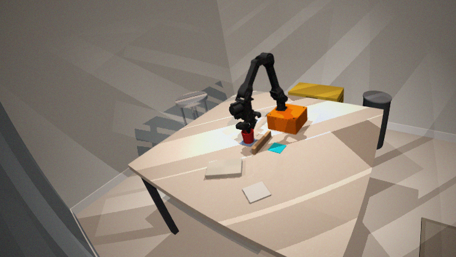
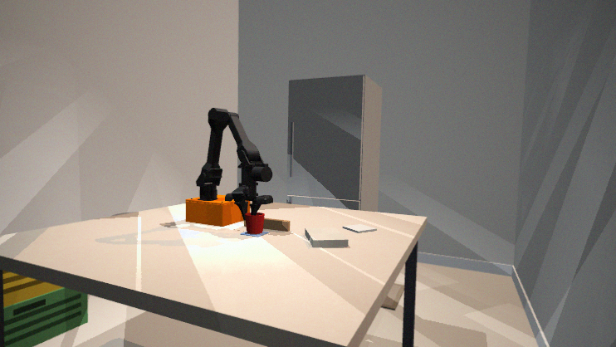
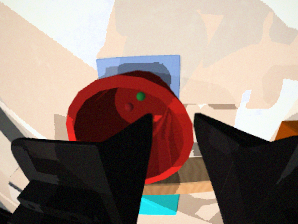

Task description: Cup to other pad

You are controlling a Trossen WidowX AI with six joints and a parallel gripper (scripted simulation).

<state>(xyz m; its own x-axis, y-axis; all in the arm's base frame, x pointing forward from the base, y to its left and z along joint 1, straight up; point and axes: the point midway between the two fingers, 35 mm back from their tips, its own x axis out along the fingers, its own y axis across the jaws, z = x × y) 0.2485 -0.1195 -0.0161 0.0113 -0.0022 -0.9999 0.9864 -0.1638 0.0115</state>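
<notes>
Right now my gripper tip is 30 mm short of the red cup, 10 mm to the left of it and 10 mm above it. Round my gripper tip: wooden bar: 90 mm to the left, 40 mm below, 40 mm ahead; cyan pad: 180 mm to the left, 50 mm below, 50 mm ahead; blue pad: 50 mm below, 30 mm ahead, 10 mm to the right.
</notes>
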